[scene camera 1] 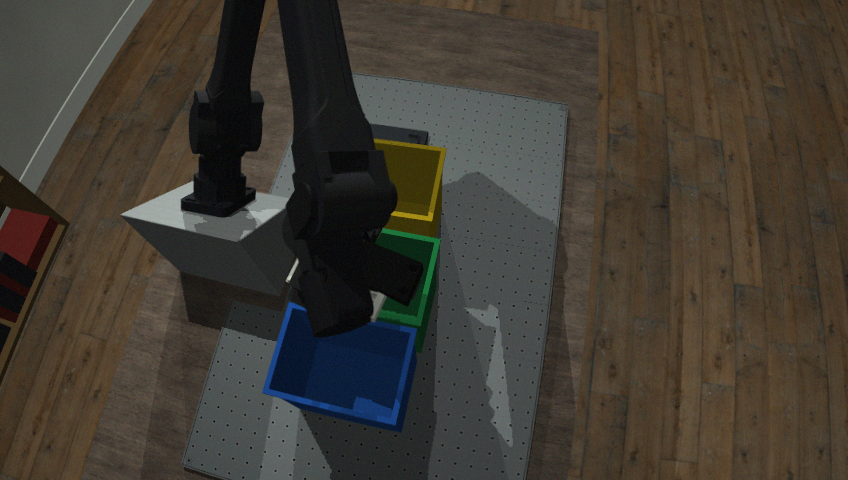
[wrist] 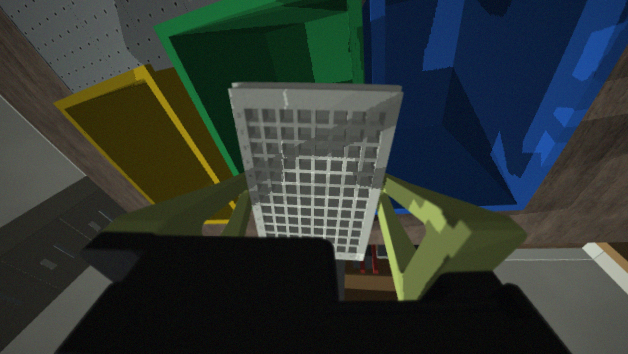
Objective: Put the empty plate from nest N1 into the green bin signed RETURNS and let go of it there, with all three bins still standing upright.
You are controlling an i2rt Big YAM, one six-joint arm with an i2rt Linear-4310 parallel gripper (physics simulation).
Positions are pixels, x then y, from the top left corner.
yellow bin: scene camera 1; wrist
green bin: scene camera 1 424, 249; wrist 209, 52
blue bin: scene camera 1; wrist
same spot on blue bin: [wrist: 490, 101] = [scene camera 1: 326, 410]
same spot on yellow bin: [wrist: 144, 122] = [scene camera 1: 416, 169]
